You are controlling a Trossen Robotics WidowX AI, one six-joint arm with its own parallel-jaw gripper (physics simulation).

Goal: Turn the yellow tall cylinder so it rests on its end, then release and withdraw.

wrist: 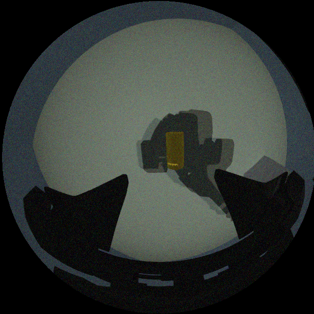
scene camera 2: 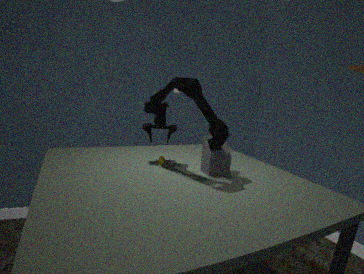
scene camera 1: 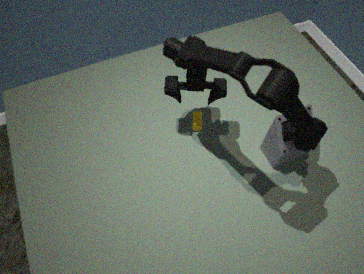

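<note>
The yellow cylinder [scene camera 1: 197, 121] [scene camera 2: 161, 160] [wrist: 175, 150] lies on its side on the table, in the arm's shadow. In the wrist view its long side runs nearly straight up and down the picture, ahead of the fingertips. My gripper [scene camera 1: 194, 102] [scene camera 2: 159, 142] [wrist: 172, 176] is open and empty. It points down and hangs well above the table, over the cylinder, with the two fingers wide apart on either side of it in the wrist view. The cylinder does not touch the fingers.
The pale table [scene camera 1: 100, 175] [scene camera 2: 110, 210] [wrist: 110, 90] carries the arm's light grey base block [scene camera 1: 272, 145] [scene camera 2: 209, 161] [wrist: 265, 167], to the right of the cylinder. The arm's shadow stretches from the cylinder past the base. The table's far edge lies behind the gripper in scene camera 1.
</note>
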